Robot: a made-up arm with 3 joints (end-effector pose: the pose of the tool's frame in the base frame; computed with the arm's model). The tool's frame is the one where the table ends.
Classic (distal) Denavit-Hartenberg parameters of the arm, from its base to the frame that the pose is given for. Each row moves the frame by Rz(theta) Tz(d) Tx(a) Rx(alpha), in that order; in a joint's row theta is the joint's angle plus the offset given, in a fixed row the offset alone. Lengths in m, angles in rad.
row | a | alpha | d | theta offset
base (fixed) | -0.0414 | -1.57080 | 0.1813 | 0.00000
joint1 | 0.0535 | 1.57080 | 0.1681 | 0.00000
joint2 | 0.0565 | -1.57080 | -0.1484 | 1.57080
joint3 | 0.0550 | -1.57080 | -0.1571 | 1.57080
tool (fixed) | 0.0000 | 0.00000 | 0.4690 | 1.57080
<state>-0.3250 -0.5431 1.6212</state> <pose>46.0 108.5 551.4 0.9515 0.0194 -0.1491 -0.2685</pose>
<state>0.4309 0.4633 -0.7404</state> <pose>26.4 12.3 -406.1 0.3386 0.8898 0.2892 -0.0999</pose>
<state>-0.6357 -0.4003 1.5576</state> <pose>-73.3 102.6 555.2 0.9305 0.0683 -0.3075 -0.1868</pose>
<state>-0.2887 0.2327 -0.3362</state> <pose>338.9 -153.8 -76.1 0.5826 0.7918 0.0110 0.1830</pose>
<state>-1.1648 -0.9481 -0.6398</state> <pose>358.0 -126.8 -86.1 0.1092 0.7767 -0.5603 0.2662</pose>
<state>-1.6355 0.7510 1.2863</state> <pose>-343.6 181.8 417.9 0.6677 -0.1747 -0.6364 0.3445</pose>
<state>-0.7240 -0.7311 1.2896</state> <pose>-167.0 -31.0 453.2 0.8470 0.2477 -0.3743 -0.2846</pose>
